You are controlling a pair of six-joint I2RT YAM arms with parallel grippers.
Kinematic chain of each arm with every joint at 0, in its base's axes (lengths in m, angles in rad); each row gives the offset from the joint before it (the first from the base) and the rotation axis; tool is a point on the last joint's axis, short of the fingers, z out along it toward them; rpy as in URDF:
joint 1: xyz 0 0 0.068 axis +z
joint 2: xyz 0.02 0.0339 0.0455 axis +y
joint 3: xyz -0.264 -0.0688 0 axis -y
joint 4: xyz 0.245 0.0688 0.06 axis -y
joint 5: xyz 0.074 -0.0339 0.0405 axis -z
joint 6: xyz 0.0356 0 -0.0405 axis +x
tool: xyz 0 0 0 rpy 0 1.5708 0
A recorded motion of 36 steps. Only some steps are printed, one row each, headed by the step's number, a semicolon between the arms.
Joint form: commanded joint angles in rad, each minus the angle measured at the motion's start. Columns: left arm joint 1, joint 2, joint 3, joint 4, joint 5, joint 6; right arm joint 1, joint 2, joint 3, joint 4, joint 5, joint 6.
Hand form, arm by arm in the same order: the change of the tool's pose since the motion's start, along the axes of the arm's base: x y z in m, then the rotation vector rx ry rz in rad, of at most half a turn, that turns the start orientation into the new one. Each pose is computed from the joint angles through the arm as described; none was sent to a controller.
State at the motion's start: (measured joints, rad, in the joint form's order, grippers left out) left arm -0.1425 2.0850 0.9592 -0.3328 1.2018 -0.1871; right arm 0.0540 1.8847 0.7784 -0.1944 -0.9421 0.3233
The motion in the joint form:
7: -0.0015 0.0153 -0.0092 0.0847 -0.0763 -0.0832; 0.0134 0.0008 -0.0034 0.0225 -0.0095 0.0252
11: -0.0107 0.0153 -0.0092 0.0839 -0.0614 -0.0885; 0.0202 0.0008 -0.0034 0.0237 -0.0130 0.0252
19: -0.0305 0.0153 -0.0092 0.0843 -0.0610 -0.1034; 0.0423 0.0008 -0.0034 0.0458 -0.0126 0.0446
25: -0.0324 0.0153 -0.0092 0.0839 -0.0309 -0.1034; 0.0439 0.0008 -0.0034 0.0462 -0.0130 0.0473
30: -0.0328 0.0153 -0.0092 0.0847 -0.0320 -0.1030; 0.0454 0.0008 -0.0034 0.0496 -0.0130 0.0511
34: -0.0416 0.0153 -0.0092 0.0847 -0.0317 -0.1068; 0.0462 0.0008 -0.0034 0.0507 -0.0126 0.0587
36: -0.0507 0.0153 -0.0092 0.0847 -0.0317 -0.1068; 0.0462 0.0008 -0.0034 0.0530 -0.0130 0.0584
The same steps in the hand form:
7: 0.0043 0.0000 -0.0076 0.0724 0.0060 0.0419; 0.0003 0.0041 0.0000 0.0130 0.0029 0.0019
11: 0.0033 -0.0031 -0.0071 0.0585 0.0137 0.0321; 0.0001 0.0062 0.0001 0.0165 0.0020 0.0097
19: 0.0017 -0.0093 -0.0071 0.0595 0.0265 0.0179; 0.0009 0.0127 0.0007 0.0199 -0.0039 0.0210
25: 0.0013 -0.0103 -0.0061 0.0305 0.0320 0.0103; 0.0008 0.0132 0.0008 0.0206 -0.0020 0.0212
30: 0.0013 -0.0104 -0.0062 0.0314 0.0307 0.0100; 0.0010 0.0136 0.0009 0.0213 -0.0022 0.0206
34: 0.0005 -0.0132 -0.0062 0.0316 0.0341 0.0026; 0.0011 0.0139 0.0009 0.0218 0.0029 0.0171
36: -0.0003 -0.0160 -0.0062 0.0318 0.0340 -0.0065; 0.0013 0.0139 0.0010 0.0224 0.0004 0.0174

